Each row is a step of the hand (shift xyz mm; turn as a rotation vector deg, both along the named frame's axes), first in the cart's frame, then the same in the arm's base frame.
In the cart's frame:
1: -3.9 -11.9 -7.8 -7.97 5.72 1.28
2: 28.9 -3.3 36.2 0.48 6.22 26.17
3: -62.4 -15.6 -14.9 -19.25 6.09 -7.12
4: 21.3 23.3 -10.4 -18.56 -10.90 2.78
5: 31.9 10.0 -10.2 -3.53 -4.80 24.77
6: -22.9 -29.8 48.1 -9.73 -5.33 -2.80
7: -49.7 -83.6 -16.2 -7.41 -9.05 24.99
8: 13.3 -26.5 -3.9 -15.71 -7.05 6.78
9: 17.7 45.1 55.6 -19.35 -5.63 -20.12
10: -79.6 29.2 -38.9 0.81 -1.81 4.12
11: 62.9 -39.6 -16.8 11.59 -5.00 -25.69
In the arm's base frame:
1: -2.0 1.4 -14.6 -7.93 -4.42 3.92
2: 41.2 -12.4 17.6 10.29 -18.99 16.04
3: -49.9 -27.8 -33.1 -20.92 -4.28 -1.48
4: 2.6 25.5 21.2 -8.95 -15.26 -12.57
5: 16.3 28.6 11.7 10.85 -22.54 4.80
6: 16.6 -57.4 -12.4 -6.86 -4.57 -7.94
7: -13.5 -33.8 -91.6 9.60 -25.87 0.26
8: 19.1 5.2 -22.4 -6.34 -15.94 -6.94
9: 22.3 -23.9 66.1 -22.50 3.40 -17.12
10: -92.6 -9.4 -6.3 3.31 -3.15 0.19
11: 57.2 41.3 -28.7 -1.06 25.87 -12.20

